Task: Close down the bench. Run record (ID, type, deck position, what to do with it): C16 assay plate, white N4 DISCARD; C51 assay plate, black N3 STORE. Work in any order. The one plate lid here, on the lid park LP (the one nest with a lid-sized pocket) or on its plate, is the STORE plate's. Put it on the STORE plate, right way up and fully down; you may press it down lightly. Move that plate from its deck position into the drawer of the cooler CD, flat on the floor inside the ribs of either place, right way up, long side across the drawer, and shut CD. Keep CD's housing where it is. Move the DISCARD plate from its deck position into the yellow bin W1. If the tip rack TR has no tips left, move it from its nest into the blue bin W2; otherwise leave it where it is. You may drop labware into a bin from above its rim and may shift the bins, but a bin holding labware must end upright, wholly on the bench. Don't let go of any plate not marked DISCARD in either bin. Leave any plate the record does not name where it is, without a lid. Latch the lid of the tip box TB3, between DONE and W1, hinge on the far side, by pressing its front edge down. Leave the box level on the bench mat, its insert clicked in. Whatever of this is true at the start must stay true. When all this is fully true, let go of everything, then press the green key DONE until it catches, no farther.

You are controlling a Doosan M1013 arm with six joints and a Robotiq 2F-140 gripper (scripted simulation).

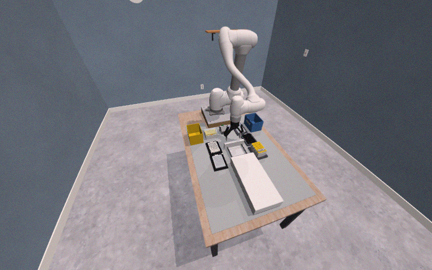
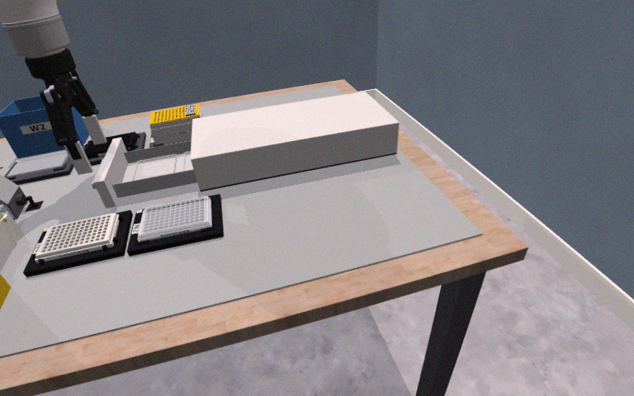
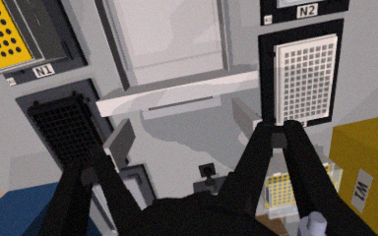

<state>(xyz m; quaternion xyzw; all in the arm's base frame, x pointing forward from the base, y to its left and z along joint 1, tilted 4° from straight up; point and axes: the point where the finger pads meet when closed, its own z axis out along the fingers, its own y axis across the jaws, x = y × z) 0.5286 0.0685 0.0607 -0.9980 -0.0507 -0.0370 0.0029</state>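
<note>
Now: the grey plate lid 21 cm behind my hand, 13 cm to the left of it and 8 cm below it. Also, from my hand: cooler drawer (14 cm ahead, 7 cm below, 1 cm to the left); black plate (18 cm to the left, 7 cm below, 4 cm behind); white plate (19 cm to the right, 7 cm below, 1 cm ahead).
</note>
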